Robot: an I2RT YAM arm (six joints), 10 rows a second.
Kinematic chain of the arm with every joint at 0, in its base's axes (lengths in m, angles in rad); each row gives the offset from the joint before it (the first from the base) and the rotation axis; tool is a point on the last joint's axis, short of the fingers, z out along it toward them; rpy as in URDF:
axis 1: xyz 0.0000 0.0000 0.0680 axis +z
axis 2: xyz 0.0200 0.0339 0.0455 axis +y
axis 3: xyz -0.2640 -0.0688 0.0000 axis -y
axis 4: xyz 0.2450 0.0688 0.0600 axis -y
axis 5: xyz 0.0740 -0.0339 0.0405 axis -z
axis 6: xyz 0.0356 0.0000 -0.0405 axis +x
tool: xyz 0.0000 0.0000 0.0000 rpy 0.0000 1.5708 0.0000
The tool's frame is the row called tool.
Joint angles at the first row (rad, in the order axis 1, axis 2, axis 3, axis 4, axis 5, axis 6):
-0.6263, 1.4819, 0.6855, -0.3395, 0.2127, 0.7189
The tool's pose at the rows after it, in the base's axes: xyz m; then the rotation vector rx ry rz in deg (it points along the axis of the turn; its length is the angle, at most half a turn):
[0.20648, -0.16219, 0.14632, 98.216, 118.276, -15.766]
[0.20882, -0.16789, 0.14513, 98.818, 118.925, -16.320]
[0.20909, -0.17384, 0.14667, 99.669, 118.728, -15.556]
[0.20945, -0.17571, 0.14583, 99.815, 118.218, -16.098]
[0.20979, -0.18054, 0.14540, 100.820, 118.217, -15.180]
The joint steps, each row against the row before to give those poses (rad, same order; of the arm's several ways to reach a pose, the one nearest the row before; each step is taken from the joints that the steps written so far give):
-0.0101, 0.0178, 0.0227, 0.0004, 0.0060, -0.0184
-0.0118, 0.0280, 0.0235, -0.0097, 0.0008, -0.0098
-0.0189, 0.0123, 0.0200, -0.0109, -0.0155, -0.0050
-0.0037, 0.0065, 0.0012, 0.0099, 0.0066, 0.0000
-0.0149, 0.0159, 0.0159, -0.0083, -0.0159, -0.0007

